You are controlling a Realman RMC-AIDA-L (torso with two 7-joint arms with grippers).
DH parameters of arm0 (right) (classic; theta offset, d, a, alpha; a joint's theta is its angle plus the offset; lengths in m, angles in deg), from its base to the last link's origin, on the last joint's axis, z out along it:
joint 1: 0 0.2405 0 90
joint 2: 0 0 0 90
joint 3: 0 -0.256 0 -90
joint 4: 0 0 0 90
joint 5: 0 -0.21 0 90
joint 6: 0 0 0 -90
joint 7: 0 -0.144 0 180
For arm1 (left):
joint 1: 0 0.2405 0 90
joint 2: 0 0 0 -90
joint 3: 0 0.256 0 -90
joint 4: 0 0 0 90
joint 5: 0 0.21 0 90
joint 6: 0 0 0 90
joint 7: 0 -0.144 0 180
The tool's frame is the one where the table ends.
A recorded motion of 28 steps. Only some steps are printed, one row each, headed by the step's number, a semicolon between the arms.
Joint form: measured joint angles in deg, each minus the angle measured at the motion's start. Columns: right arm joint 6, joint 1, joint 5, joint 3, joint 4, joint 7, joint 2; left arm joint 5, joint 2, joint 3, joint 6, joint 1, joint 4, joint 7.
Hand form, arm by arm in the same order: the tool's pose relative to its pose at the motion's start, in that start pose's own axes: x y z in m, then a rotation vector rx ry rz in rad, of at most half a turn. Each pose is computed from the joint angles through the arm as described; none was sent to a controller.
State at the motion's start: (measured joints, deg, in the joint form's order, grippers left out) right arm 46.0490 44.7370 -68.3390 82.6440 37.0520 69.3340 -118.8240; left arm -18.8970 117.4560 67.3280 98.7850 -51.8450 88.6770 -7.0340
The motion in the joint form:
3: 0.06 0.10 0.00 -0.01 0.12 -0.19 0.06; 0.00 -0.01 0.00 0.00 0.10 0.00 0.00
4: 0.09 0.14 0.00 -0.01 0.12 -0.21 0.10; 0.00 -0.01 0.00 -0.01 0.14 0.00 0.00
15: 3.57 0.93 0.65 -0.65 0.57 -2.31 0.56; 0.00 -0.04 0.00 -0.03 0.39 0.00 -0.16
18: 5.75 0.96 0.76 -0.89 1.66 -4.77 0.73; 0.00 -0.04 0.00 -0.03 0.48 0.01 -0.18
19: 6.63 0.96 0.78 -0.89 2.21 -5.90 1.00; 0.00 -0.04 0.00 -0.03 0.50 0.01 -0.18
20: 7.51 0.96 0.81 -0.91 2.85 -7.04 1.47; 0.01 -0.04 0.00 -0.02 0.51 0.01 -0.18
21: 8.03 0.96 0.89 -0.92 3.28 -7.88 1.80; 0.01 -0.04 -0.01 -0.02 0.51 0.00 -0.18
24: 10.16 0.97 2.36 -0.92 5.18 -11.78 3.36; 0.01 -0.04 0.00 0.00 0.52 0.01 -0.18
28: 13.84 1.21 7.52 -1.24 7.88 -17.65 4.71; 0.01 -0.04 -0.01 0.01 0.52 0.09 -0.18
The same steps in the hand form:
3: -0.0014 -0.0003 -0.0003 0.0000 -0.0017 0.0002; -0.0005 -0.0005 0.0002 0.0004 -0.0011 -0.0013
4: -0.0016 -0.0005 -0.0005 0.0000 -0.0016 -0.0003; -0.0007 -0.0006 0.0003 0.0005 -0.0014 -0.0018
15: -0.0065 0.0027 -0.0033 -0.0433 0.0131 0.0163; -0.0020 -0.0018 0.0008 0.0017 -0.0037 -0.0023
18: -0.0103 0.0059 -0.0059 -0.0711 0.0151 0.0462; -0.0025 -0.0022 0.0010 0.0019 -0.0045 -0.0031
19: -0.0122 0.0059 -0.0079 -0.0793 0.0167 0.0575; -0.0026 -0.0022 0.0010 0.0020 -0.0048 -0.0034
20: -0.0144 0.0043 -0.0111 -0.0839 0.0181 0.0669; -0.0027 -0.0023 0.0011 0.0022 -0.0051 -0.0035
21: -0.0158 0.0030 -0.0132 -0.0852 0.0196 0.0738; -0.0027 -0.0023 0.0011 0.0021 -0.0052 -0.0038
24: -0.0199 -0.0047 -0.0233 -0.0786 0.0406 0.0946; -0.0028 -0.0023 0.0011 0.0021 -0.0055 -0.0037
28: -0.0212 -0.0115 -0.0344 -0.0617 0.1091 0.1055; -0.0026 -0.0023 0.0008 0.0023 -0.0044 -0.0034

